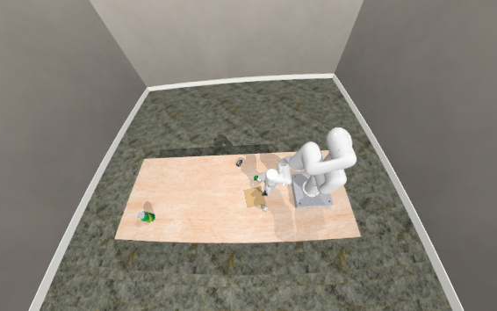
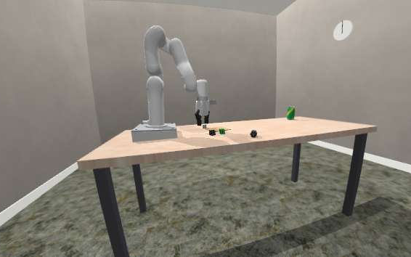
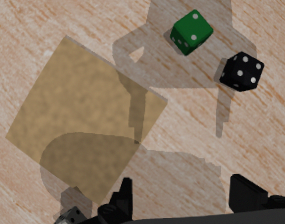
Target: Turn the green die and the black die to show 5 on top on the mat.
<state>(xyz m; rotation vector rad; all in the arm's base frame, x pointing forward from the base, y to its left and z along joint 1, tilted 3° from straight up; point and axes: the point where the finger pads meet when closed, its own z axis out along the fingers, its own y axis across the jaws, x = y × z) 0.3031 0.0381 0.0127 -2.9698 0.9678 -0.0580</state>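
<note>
Now: the green die 11 cm ahead of my hand, 10 cm to the right of it and 4 cm below it. The rest, counted from my hand: white die (2 cm ahead, 13 cm to the left, 4 cm below); then tan mat (11 cm ahead, 5 cm to the left, 6 cm below); then black die (5 cm ahead, 12 cm to the right, 4 cm below).
</note>
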